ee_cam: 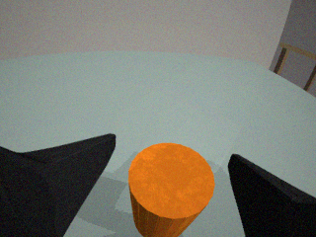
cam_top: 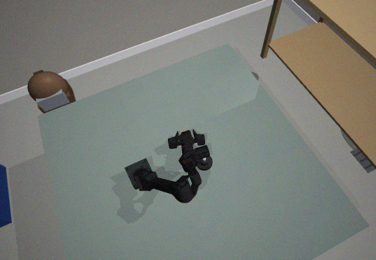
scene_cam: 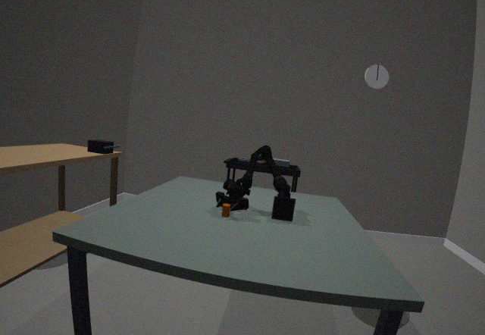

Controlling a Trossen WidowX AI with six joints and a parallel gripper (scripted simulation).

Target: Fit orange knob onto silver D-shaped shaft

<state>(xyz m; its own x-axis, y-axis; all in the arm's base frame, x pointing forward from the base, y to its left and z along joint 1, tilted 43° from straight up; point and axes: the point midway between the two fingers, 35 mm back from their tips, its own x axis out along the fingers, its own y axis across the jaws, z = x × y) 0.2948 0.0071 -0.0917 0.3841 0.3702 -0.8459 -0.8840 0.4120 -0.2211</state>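
Right now my gripper tip is 1 cm past the orange knob and 2 cm to the left of it. Round my gripper tip: dark round pedestal (1 cm behind, 19 cm to the right, 2 cm below).
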